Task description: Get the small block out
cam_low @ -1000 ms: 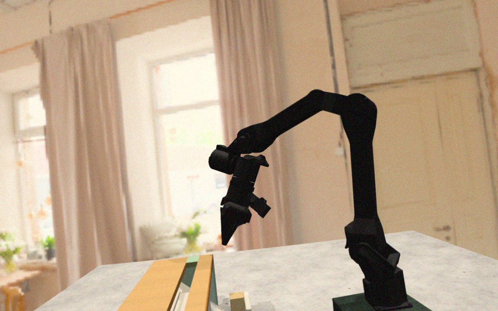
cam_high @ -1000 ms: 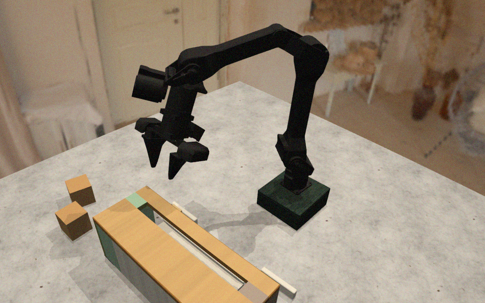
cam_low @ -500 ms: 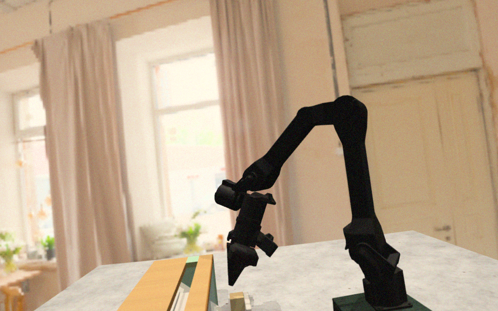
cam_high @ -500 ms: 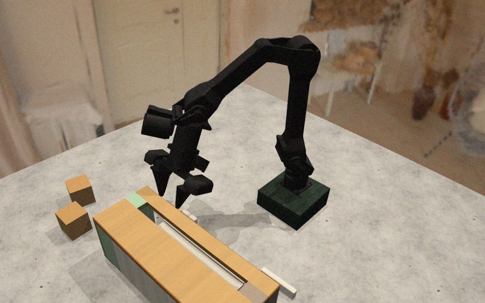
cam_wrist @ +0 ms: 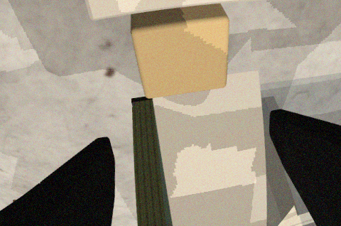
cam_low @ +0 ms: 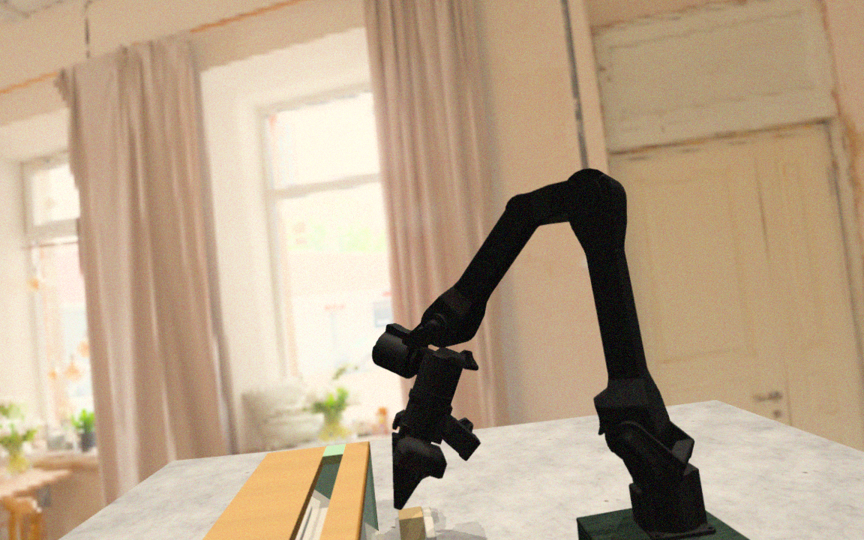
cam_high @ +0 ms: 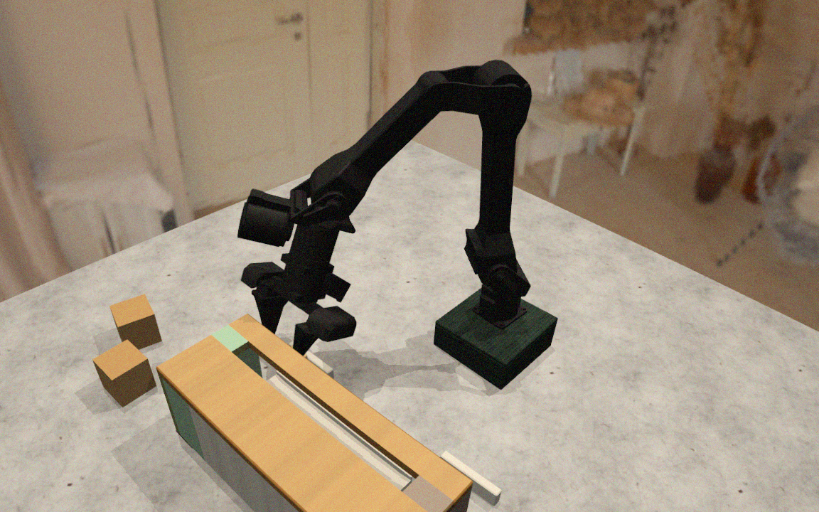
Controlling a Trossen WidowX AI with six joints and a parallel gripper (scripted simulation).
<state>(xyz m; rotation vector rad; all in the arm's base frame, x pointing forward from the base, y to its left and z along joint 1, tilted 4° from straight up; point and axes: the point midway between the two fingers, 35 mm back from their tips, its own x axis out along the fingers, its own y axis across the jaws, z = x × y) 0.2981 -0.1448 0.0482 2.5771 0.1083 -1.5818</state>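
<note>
The small tan block is 40 mm below my gripper tip and 20 mm behind it. Round my gripper tip: box: 170 mm to the left, 40 mm ahead, 10 mm above.
</note>
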